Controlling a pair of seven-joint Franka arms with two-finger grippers.
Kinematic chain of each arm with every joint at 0, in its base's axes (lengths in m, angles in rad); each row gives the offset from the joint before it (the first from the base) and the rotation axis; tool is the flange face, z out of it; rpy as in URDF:
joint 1: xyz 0 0 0.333 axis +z
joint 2: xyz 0 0 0 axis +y
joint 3: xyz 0 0 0.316 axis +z
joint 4: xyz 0.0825 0 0 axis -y
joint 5: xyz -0.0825 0 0.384 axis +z
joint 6: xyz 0 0 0 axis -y
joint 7: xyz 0.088 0 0 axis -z
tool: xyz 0 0 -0.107 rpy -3.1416 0 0
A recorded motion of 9 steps. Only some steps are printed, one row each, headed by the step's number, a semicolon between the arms.
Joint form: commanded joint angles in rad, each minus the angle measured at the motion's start. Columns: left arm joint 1, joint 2, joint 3, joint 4, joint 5, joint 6, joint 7; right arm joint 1, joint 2, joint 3, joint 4, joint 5, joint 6, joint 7.
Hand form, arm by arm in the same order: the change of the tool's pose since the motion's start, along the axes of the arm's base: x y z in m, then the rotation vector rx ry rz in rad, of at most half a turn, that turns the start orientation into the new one. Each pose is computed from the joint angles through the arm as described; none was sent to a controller.
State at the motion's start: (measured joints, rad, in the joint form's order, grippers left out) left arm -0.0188 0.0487 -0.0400 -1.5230 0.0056 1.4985 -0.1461; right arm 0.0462 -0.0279 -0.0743 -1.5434 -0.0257 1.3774 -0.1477
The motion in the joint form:
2: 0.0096 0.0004 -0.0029 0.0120 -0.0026 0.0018 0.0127; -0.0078 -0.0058 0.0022 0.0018 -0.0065 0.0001 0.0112
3: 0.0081 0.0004 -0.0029 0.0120 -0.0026 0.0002 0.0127; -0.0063 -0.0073 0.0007 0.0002 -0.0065 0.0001 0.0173
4: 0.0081 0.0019 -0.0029 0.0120 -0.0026 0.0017 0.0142; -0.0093 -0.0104 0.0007 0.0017 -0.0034 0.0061 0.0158
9: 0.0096 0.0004 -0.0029 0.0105 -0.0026 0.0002 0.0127; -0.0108 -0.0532 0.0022 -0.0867 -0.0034 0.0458 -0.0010
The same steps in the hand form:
2: 0.0008 0.0035 0.0055 -0.0043 -0.0132 -0.0060; -0.0019 -0.0038 0.0039 -0.0079 -0.0077 -0.0171
3: 0.0006 0.0027 0.0054 -0.0043 -0.0116 -0.0075; -0.0024 -0.0038 0.0039 -0.0085 -0.0078 -0.0231
4: 0.0012 0.0026 0.0046 -0.0044 -0.0115 -0.0090; -0.0026 -0.0051 0.0067 -0.0053 -0.0184 -0.0243
9: 0.0006 0.0035 0.0047 -0.0042 -0.0101 -0.0060; -0.0125 -0.0054 -0.0085 0.0001 -0.0121 -0.0063

